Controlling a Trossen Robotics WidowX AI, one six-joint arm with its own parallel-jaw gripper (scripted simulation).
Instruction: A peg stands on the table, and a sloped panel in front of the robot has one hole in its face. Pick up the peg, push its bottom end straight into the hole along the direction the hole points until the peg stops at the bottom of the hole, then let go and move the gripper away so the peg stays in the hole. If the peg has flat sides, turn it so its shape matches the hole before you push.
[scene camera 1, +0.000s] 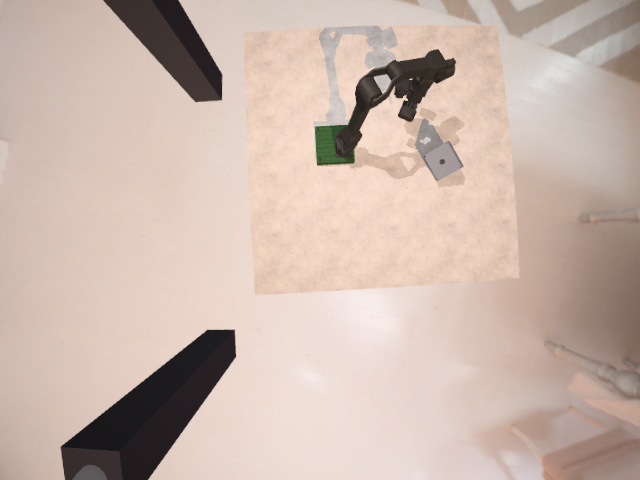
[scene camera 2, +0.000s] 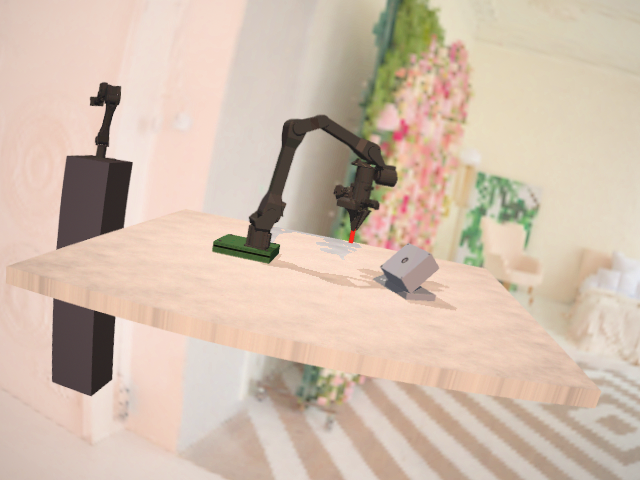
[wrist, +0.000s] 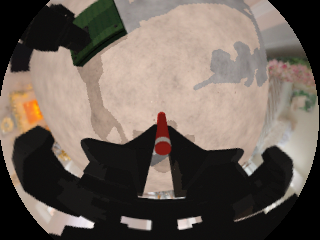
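The gripper (scene camera 2: 353, 230) carries a red peg. Scene camera 1 also shows the gripper (scene camera 1: 405, 109), and the wrist view shows the gripper (wrist: 161, 128). A grey sloped panel (scene camera 2: 420, 266) is present; scene camera 1 shows the grey sloped panel (scene camera 1: 445, 151) too.
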